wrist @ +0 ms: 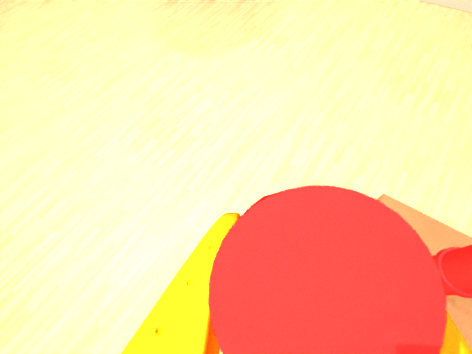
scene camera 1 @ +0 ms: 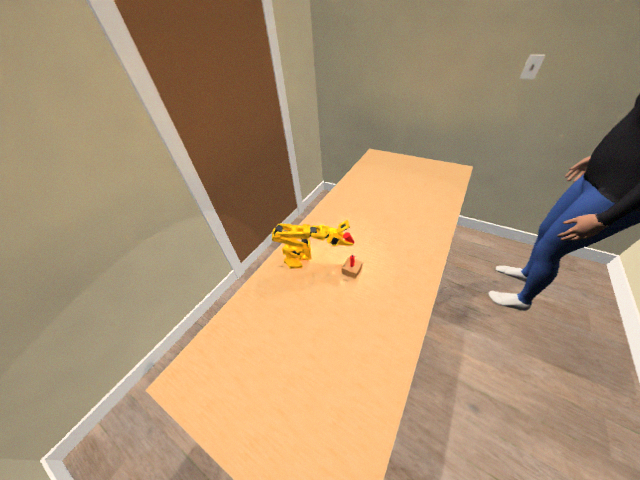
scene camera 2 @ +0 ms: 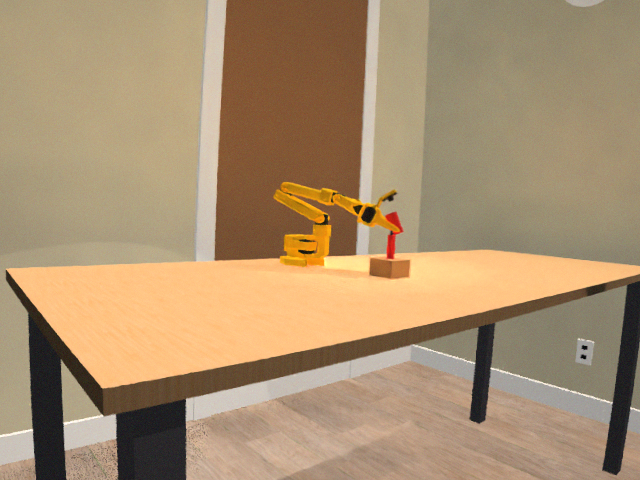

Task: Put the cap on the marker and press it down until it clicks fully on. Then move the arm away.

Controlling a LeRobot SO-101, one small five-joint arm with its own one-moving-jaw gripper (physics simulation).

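Frame: origin at the arm's base, x ahead, y left, z up, level; millimetres.
Where they show: hand, its tool point: (wrist: 239, 227) (scene camera 1: 350, 239) (scene camera 2: 398, 229); arm's base, origin of its link: (scene camera 1: 300, 261) (scene camera 2: 307, 265).
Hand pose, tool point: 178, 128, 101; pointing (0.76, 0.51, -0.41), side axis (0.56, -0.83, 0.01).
Note:
Each offset is from my tool point to the top centre of the thing, as dx, dy, dz. Level surfaces: height alone.
My gripper (scene camera 1: 349, 239) (scene camera 2: 396, 227) is shut on the red cap @[-1, -16, +43] (scene camera 1: 348, 237) (scene camera 2: 393, 221) (wrist: 325, 275) and holds it up in the air, tilted, with one jaw on either side. The red marker @[+43, -75, +1] (scene camera 1: 352, 260) (scene camera 2: 391, 246) (wrist: 459, 271) stands upright in a brown block. In scene camera 2 the cap shows above the marker's dark tip; in scene camera 1 and the wrist view it shows apart from the marker, to one side. In the wrist view the cap's round end hides most of the right jaw and part of the block.
The brown block @[+43, -75, -62] (scene camera 1: 351, 269) (scene camera 2: 388, 268) (wrist: 420, 217) stands on the wooden table @[dz -101] (scene camera 1: 320, 351) (scene camera 2: 258, 315) in front of the arm's yellow base (scene camera 1: 294, 255) (scene camera 2: 305, 250). A person (scene camera 1: 558, 227) stands beyond the table's right edge in scene camera 1.

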